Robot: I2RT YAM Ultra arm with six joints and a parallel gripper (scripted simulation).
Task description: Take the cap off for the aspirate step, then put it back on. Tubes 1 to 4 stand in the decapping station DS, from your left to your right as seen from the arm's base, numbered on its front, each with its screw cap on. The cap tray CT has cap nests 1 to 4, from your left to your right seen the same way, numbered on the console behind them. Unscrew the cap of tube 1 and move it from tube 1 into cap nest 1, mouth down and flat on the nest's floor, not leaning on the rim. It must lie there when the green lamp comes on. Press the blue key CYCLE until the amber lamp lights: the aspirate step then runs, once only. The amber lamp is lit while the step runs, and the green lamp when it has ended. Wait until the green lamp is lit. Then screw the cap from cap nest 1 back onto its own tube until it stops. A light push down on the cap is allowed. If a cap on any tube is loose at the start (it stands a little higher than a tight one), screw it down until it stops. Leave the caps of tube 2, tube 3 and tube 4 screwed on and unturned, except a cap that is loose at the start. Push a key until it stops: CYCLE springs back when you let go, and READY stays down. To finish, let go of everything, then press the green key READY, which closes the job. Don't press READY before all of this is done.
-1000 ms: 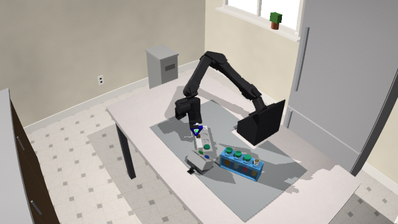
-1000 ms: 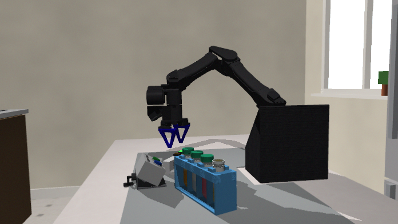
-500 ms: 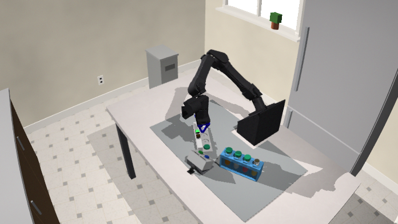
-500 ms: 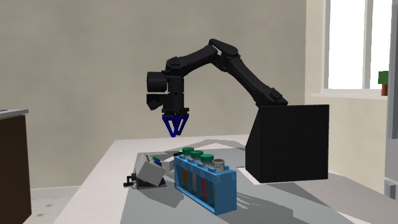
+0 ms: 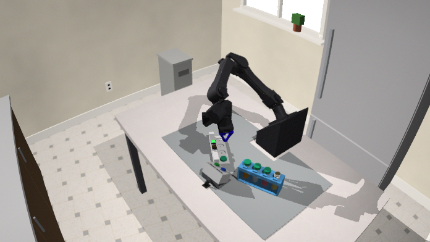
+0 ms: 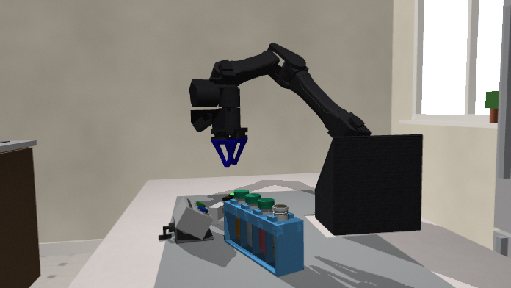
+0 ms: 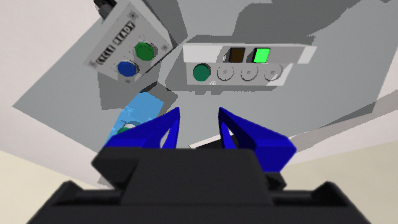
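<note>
Now: hand 15 cm above the green cap. Also, from my hand: blue key (7 cm ahead, 10 cm to the left, 10 cm below); green key (8 cm ahead, 5 cm to the left, 10 cm below); grey key box (10 cm ahead, 8 cm to the left, 11 cm below).
</note>
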